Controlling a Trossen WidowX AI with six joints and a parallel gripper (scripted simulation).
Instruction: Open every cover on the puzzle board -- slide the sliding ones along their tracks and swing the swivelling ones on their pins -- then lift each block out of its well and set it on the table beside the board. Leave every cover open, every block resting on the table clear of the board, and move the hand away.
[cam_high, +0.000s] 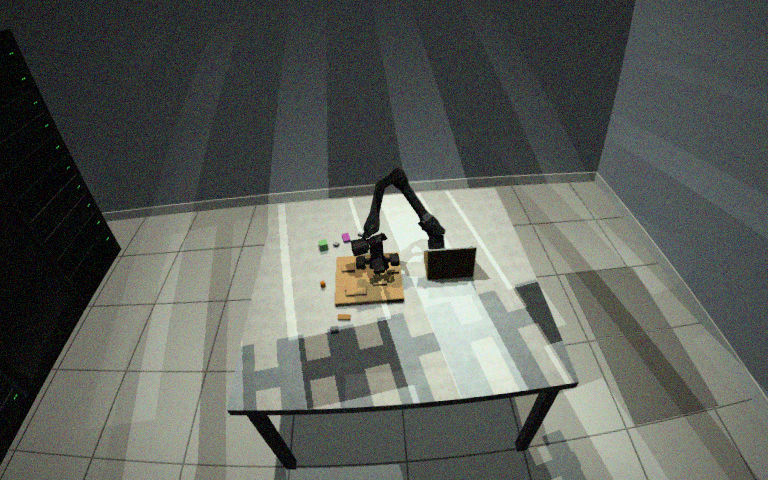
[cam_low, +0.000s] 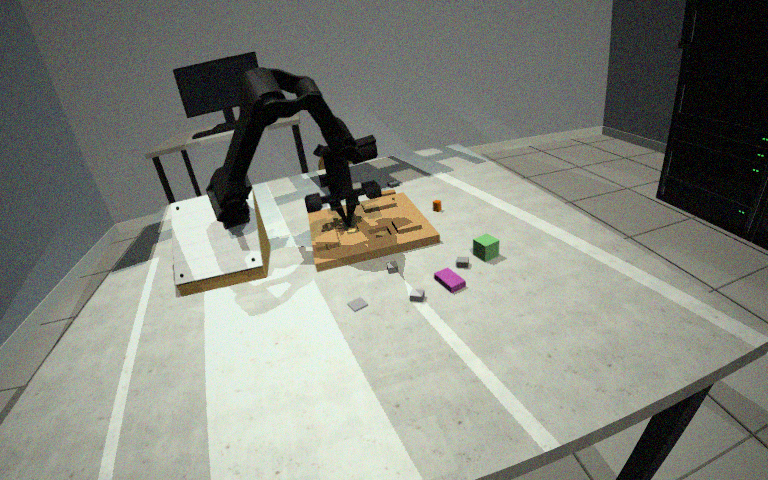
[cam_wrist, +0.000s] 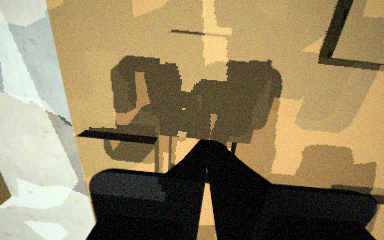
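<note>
Now: gripper tip 40 mm short of the tan puzzle board and 10 mm to the right of it. Also, from my gripper tip: magenta block 140 mm ahead, 310 mm to the right, 20 mm below; brown block 170 mm ahead, 210 mm to the left, 20 mm below; orange cylinder 250 mm ahead, 10 mm to the left, 10 mm below.
</note>
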